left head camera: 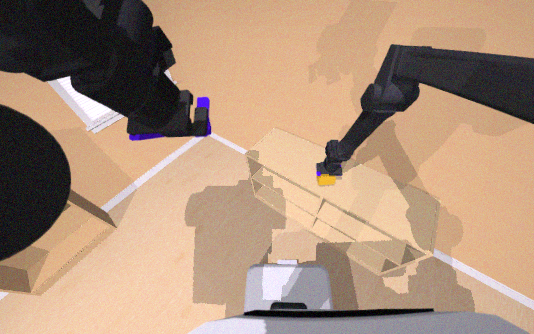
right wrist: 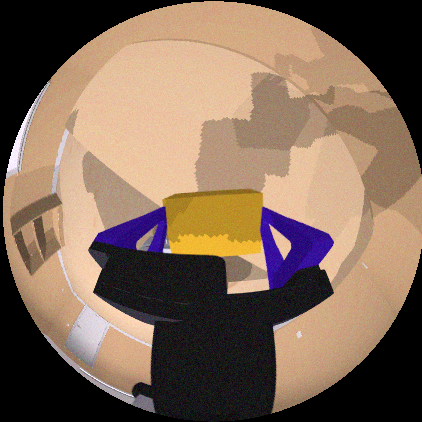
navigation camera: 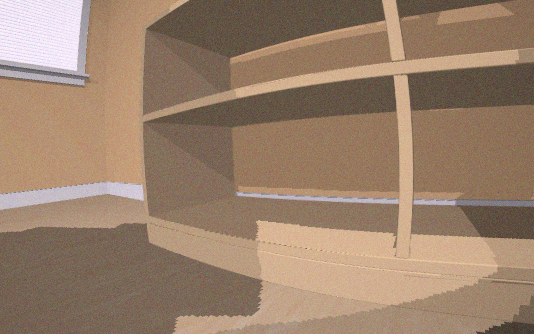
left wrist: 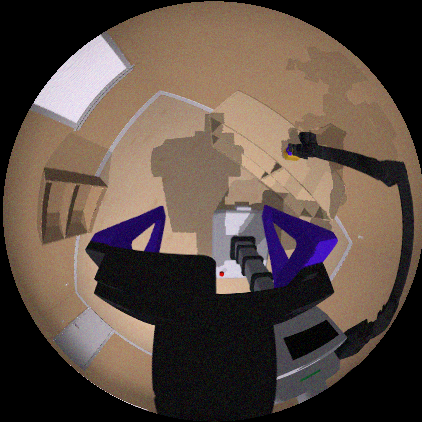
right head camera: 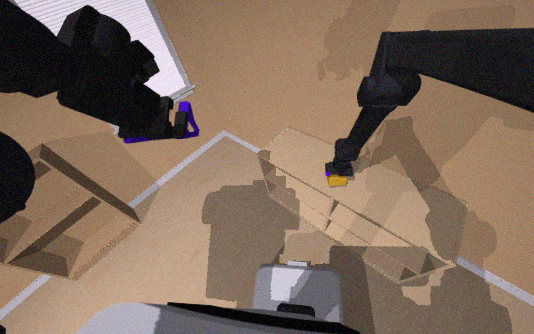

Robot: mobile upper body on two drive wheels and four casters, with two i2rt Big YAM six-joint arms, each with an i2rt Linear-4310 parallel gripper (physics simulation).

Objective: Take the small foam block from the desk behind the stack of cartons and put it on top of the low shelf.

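Places are measured from the left arm's base along level axes (x ahead, y left, z up), in centimetres.
Where they show: left gripper, between the fingertips: (left head camera: pixel 187 132) (left wrist: pixel 213 210) (right head camera: pixel 178 134); right gripper, between the fingertips: (left head camera: pixel 325 174) (right wrist: pixel 213 211) (left wrist: pixel 291 151) (right head camera: pixel 336 174).
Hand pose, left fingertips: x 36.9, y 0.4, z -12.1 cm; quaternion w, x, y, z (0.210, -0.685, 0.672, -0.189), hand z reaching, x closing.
Note:
After its pixels a point has its place.
The small yellow foam block (left head camera: pixel 326 180) {x 65.7, y -43.7, z -69.8 cm} (right head camera: pixel 337 181) {x 65.7, y -44.2, z -70.2 cm} (right wrist: pixel 215 220) {x 69.5, y -44.3, z -69.3 cm} is held between the blue fingers of my right gripper (left head camera: pixel 328 174) {x 70.2, y -44.1, z -70.0 cm} (right head camera: pixel 339 174) {x 70.2, y -44.1, z -70.0 cm} (left wrist: pixel 290 150) {x 70.2, y -44.1, z -70.0 cm}, which is shut on it. Block and gripper are over the top of the low wooden shelf (left head camera: pixel 295 155) {x 94.8, y -29.4, z -80.0 cm} (right head camera: pixel 307 155) {x 94.5, y -29.6, z -80.0 cm} (left wrist: pixel 250 110) {x 104.1, y -22.6, z -80.0 cm} (right wrist: pixel 150 100) {x 88.4, y -32.6, z -80.0 cm} (navigation camera: pixel 404 150) {x 62.3, y -42.4, z -118.4 cm}; in the right wrist view the shelf top shows beyond the block, with shadows on it. The exact gap below the block is hard to tell. My left gripper (left wrist: pixel 213 210) {x 36.9, y 0.4, z -12.1 cm} is open and empty, to the left of the shelf in the head views. The desk and the cartons do not show.
A second wooden unit (left head camera: pixel 92 211) {x 62.8, y 149.3, z -112.1 cm} (right head camera: pixel 90 185) {x 66.1, y 154.1, z -79.1 cm} (left wrist: pixel 70 175) {x 68.1, y 157.0, z -78.7 cm} (right wrist: pixel 37 212) {x 61.8, y 147.8, z -93.9 cm} stands at the left. A window (right head camera: pixel 160 45) {x 176.9, y 97.6, z -12.4 cm} (navigation camera: pixel 40 35) {x 160.8, y 109.1, z -35.7 cm} is in the wall. My grey base (left head camera: pixel 290 287) {x 18.5, y -24.0, z -115.0 cm} (right head camera: pixel 300 287) {x 19.7, y -24.8, z -115.0 cm} is close to the low shelf's open front.

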